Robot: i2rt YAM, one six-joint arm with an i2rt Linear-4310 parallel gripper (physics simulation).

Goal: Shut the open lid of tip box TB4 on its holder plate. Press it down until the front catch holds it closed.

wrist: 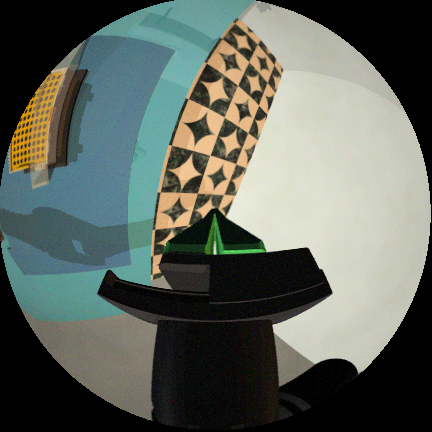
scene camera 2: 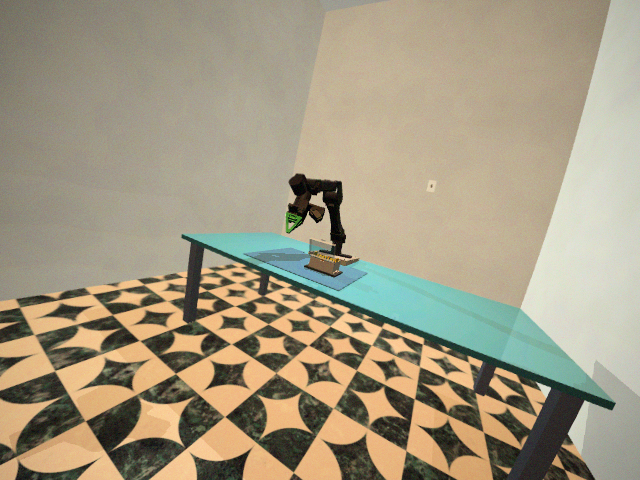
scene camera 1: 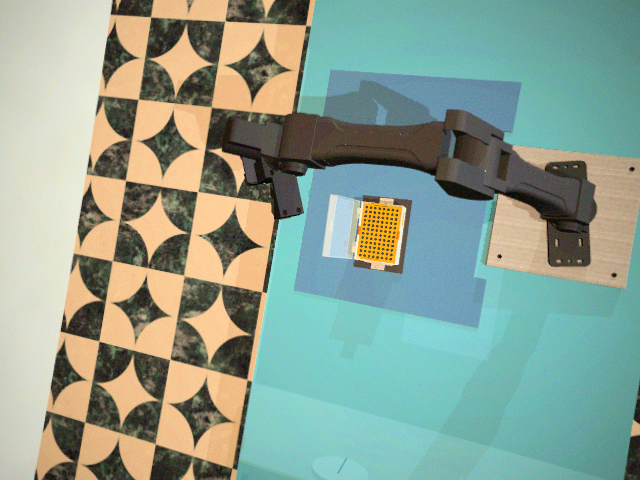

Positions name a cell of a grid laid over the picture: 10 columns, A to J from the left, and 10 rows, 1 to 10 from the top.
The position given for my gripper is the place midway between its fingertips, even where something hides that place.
My gripper (wrist: E5) is shut, holding nothing. Also in view: an orange perforated rack (scene camera 1: F6). Also in view: a clear lid (scene camera 1: F5).
The clear lid shows as well in the wrist view (wrist: B4).
